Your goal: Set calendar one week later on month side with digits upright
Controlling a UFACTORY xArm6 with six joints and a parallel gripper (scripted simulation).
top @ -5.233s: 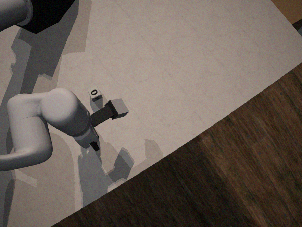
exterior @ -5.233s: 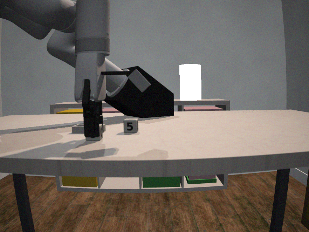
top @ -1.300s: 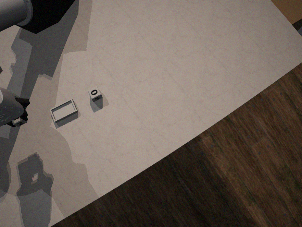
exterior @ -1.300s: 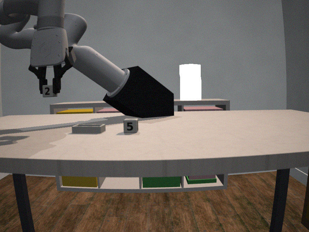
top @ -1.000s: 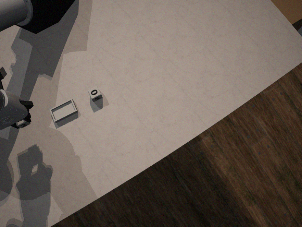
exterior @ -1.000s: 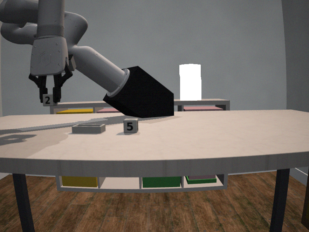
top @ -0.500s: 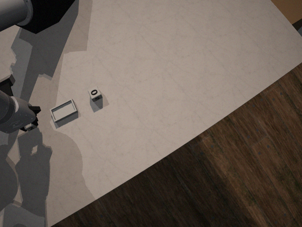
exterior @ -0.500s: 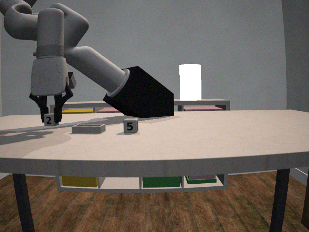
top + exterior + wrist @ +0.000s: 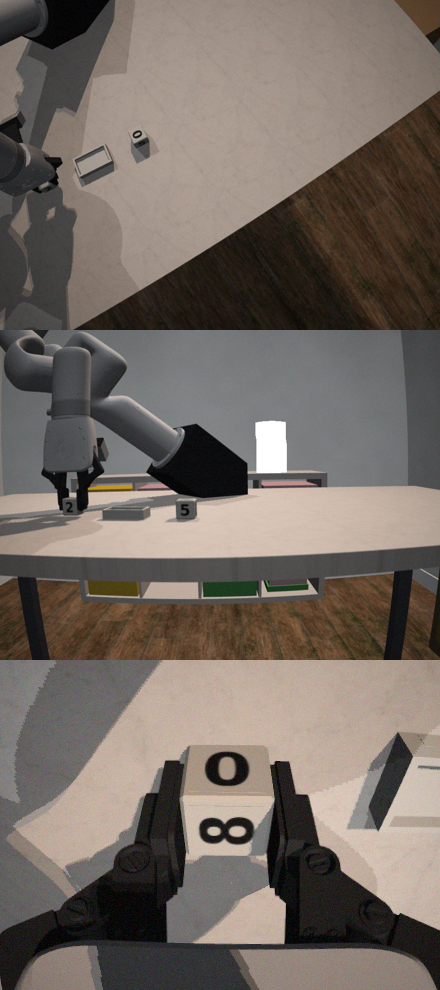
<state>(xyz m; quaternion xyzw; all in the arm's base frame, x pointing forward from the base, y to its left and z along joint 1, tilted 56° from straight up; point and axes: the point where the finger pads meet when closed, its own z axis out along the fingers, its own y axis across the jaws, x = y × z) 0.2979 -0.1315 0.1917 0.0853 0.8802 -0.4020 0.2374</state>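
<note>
My hand is 1 cm above the white cube. The rest, counted from my hand: grey tray 4 cm ahead, 10 cm to the left, 3 cm below.
</note>
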